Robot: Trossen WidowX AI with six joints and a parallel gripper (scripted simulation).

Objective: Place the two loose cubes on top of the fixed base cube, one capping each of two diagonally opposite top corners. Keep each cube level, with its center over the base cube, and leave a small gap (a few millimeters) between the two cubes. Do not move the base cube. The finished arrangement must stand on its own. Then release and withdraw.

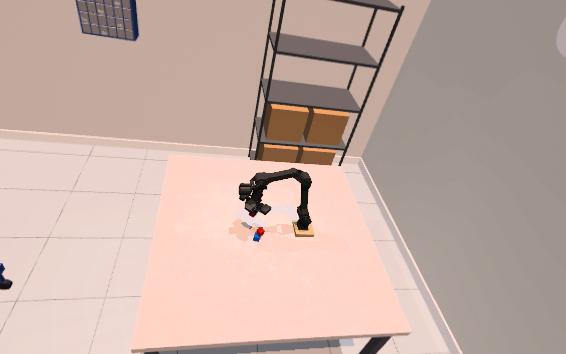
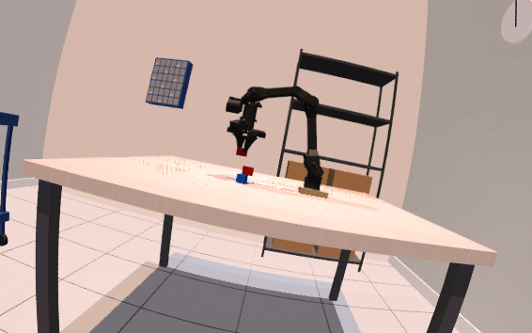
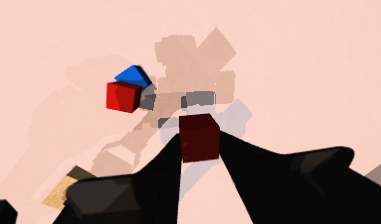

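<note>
The blue base cube is 30 mm behind my gripper tip, 90 mm to the left of it and 100 mm below it.
</note>
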